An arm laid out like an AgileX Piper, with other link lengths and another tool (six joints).
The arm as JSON. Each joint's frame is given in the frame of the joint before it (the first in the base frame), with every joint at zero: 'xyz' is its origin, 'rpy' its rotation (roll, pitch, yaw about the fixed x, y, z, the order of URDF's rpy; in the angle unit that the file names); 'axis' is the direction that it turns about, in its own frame. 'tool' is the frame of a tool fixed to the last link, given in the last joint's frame.
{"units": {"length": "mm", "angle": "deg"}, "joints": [
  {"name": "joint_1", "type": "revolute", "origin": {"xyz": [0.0, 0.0, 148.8], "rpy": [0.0, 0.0, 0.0]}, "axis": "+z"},
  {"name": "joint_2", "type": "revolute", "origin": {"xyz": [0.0, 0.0, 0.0], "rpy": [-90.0, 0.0, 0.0]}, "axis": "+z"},
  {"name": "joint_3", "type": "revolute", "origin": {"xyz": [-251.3, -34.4, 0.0], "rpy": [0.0, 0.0, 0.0]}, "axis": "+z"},
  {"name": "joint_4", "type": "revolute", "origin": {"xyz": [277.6, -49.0, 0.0], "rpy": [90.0, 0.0, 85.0]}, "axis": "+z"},
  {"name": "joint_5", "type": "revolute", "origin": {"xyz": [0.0, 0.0, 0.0], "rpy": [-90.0, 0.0, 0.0]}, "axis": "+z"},
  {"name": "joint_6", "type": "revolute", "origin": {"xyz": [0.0, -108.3, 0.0], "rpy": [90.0, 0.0, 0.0]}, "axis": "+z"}
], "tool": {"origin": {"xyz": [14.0, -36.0, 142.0], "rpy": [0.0, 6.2, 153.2]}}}
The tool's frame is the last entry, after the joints.
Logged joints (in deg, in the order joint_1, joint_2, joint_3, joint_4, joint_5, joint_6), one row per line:
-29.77 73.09 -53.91 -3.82 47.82 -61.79
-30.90 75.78 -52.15 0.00 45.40 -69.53
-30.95 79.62 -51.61 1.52 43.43 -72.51
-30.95 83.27 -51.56 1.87 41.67 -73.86
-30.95 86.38 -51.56 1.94 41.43 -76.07
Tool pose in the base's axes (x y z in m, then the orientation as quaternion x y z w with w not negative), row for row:
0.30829 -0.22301 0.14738 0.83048 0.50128 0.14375 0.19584
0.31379 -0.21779 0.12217 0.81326 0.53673 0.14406 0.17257
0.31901 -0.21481 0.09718 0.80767 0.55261 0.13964 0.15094
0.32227 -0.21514 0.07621 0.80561 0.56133 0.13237 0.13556
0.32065 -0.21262 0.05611 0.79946 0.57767 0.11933 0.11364
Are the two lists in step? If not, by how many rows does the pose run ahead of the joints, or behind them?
They are in step.
